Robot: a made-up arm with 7 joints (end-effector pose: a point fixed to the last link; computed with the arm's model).
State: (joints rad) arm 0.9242 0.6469 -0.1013 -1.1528 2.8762 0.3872 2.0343
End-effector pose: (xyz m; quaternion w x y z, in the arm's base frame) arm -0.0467 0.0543 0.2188 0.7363 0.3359 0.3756 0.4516
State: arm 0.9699 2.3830 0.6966 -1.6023 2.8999 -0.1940 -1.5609
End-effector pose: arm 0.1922 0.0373 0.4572 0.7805 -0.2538 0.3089 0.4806
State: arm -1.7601 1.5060 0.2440 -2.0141 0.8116 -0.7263 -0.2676
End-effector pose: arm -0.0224 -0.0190 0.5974 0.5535 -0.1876 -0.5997 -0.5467
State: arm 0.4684 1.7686 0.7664 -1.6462 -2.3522 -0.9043 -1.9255
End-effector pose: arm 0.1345 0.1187 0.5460 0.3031 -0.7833 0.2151 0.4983
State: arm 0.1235 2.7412 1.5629 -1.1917 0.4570 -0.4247 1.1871
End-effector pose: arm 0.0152 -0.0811 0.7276 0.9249 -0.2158 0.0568 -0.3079
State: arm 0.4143 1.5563 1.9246 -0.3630 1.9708 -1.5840 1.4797
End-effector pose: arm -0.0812 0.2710 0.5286 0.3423 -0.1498 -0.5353 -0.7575
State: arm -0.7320 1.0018 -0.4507 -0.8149 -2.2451 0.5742 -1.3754
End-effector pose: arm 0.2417 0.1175 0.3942 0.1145 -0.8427 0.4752 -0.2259
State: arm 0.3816 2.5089 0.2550 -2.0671 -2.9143 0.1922 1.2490
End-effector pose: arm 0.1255 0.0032 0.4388 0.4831 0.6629 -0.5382 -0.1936
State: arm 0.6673 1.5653 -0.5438 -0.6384 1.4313 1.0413 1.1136
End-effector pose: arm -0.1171 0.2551 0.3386 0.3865 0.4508 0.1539 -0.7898
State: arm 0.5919 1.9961 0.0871 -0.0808 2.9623 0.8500 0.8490
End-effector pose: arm 0.0277 0.2962 0.5337 0.1465 0.9837 -0.1038 0.0084
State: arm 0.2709 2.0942 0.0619 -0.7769 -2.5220 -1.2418 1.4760
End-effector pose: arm 0.1007 0.2422 0.5413 0.0458 0.5479 0.2750 0.7888
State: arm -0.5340 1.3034 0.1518 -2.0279 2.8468 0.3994 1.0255
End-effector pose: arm 0.1193 -0.0250 0.5011 0.2470 0.3696 -0.8696 0.2148
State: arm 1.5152 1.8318 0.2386 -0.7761 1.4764 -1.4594 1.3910
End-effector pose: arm -0.0155 0.2653 0.4379 0.5195 -0.7384 0.3574 0.2392
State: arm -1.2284 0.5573 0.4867 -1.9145 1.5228 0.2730 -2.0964
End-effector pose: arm 0.0788 -0.0369 0.5826 0.7552 -0.4766 -0.4465 0.0561
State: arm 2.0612 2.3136 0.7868 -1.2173 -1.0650 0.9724 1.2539
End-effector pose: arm 0.1396 0.1951 0.3577 0.7583 0.2669 -0.0323 0.5940
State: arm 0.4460 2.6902 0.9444 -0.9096 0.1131 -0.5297 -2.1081
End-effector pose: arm 0.1846 0.0475 0.6753 0.1004 0.6354 -0.7553 0.1254
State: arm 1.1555 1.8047 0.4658 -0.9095 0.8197 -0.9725 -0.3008
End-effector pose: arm 0.0522 0.2456 0.4317 0.8541 -0.0488 0.0462 0.5158
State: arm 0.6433 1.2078 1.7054 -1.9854 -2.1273 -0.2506 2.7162
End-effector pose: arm -0.0146 0.0824 0.6158 0.7568 -0.4294 -0.2601 0.4186
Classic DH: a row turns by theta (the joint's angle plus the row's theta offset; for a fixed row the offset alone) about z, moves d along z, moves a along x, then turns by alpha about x. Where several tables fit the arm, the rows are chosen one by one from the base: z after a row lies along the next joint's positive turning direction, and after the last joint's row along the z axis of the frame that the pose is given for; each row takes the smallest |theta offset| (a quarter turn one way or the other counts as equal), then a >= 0, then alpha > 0; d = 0 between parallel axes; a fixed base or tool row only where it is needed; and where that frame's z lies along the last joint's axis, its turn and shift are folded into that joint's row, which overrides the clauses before.
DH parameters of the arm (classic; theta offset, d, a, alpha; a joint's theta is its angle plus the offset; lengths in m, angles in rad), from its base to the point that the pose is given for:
base (fixed): 0 0.4537 -0.0098 -1.2217
joint 1: -1.5708 -0.0154 0.014 -1.5708
joint 2: 1.2217 -0.0335 0.0294 1.5708
joint 3: 1.5708 -0.1421 0.0176 -1.5708
joint 4: 0 -0.0127 0.0011 1.5708
joint 5: 0 -0.1619 -0.0225 -1.5708
joint 6: 0 -0.0138 -0.0044 1.5708
joint 7: 0.1125 -0.0296 0.0103 -1.5702
tool (fixed): 2.6391 0.0021 0 0

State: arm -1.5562 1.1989 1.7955 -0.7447 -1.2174 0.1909 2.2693
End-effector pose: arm 0.1003 0.2804 0.4636 0.1634 0.7772 0.1573 0.5869
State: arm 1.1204 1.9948 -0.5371 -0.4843 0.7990 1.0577 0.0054
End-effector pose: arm -0.0764 0.3020 0.5180 0.2022 -0.3798 0.1128 -0.8956
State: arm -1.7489 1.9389 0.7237 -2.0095 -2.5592 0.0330 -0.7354
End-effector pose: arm -0.1452 0.0090 0.5385 0.6996 -0.1174 0.3177 -0.6291
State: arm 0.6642 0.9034 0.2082 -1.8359 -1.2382 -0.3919 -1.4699
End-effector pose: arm 0.0736 0.1046 0.3103 0.6150 0.7092 -0.3396 0.0597
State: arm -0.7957 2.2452 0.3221 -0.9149 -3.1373 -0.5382 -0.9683
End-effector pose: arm -0.0119 0.1404 0.6902 0.4025 -0.8700 -0.2004 -0.2024
